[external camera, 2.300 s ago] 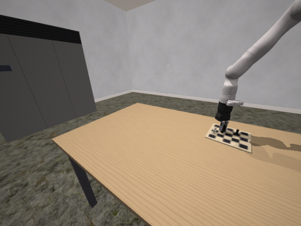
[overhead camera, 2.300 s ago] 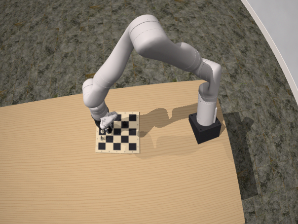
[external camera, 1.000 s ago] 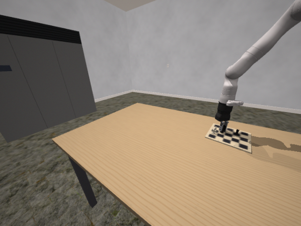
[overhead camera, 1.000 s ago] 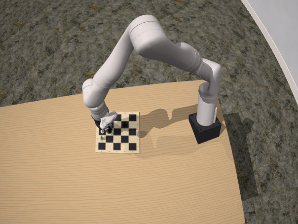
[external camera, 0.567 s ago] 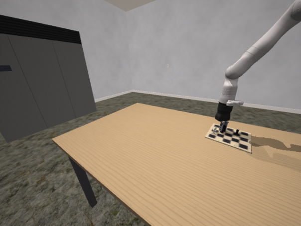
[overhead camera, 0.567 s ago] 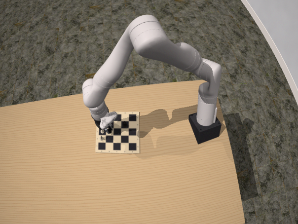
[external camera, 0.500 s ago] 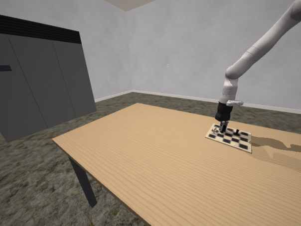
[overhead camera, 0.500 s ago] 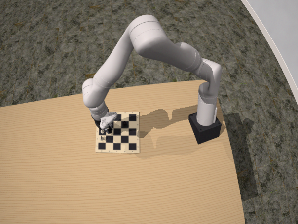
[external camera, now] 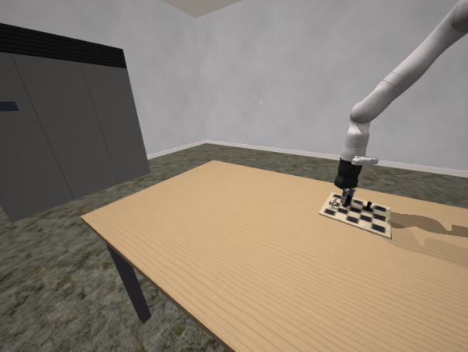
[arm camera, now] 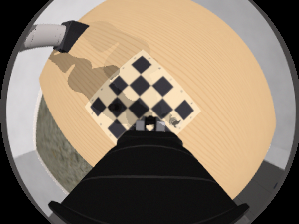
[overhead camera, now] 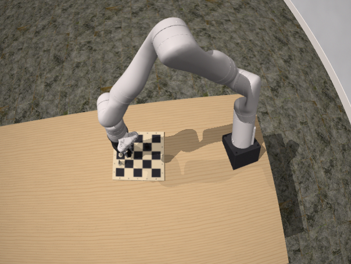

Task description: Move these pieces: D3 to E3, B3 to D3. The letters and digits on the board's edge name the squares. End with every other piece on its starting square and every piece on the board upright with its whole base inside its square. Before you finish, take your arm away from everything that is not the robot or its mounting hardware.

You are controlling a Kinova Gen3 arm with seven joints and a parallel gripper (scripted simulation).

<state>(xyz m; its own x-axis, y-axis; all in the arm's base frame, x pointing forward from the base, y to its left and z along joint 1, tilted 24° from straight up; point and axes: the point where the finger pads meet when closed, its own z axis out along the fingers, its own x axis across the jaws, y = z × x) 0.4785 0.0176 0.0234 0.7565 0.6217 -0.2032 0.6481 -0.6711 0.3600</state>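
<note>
Now: hand 4 cm past the chessboard and 4 cm above it. From my hand the other things lie so: light piece 4 cm ahead, 4 cm to the left, 2 cm below.
</note>
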